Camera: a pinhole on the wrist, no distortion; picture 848 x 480 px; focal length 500.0 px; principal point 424.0 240.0 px. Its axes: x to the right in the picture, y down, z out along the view. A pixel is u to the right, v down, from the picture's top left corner.
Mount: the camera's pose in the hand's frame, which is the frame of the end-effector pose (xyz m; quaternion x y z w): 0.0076 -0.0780 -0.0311 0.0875 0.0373 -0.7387 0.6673
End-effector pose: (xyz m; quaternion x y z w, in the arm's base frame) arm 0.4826 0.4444 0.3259 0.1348 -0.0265 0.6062 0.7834
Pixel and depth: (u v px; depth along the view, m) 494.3 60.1 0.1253
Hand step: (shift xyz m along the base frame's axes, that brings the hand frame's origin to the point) 0.1048 -0.0925 0.0527
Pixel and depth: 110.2 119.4 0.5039
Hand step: -0.1212 -0.2048 0.4965
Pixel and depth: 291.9 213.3 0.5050
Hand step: 0.0770 -0.1697 0.4534
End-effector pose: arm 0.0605 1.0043 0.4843 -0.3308 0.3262 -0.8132 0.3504
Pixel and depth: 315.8 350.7 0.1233
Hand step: 0.0324 -0.0092 0.1212
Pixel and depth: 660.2 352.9 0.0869
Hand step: -0.0197 0.0461 0.1355
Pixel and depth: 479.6 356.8 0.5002
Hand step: 0.2268 -0.0733 0.4602
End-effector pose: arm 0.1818 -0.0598 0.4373 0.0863 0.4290 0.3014 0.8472
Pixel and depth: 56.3 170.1 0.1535
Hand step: 0.0973 0.0134 0.0992
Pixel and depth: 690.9 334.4 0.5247
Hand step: 0.5576 -0.2924 0.0626
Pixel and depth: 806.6 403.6 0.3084
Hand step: 0.3738 -0.2374 -0.0467
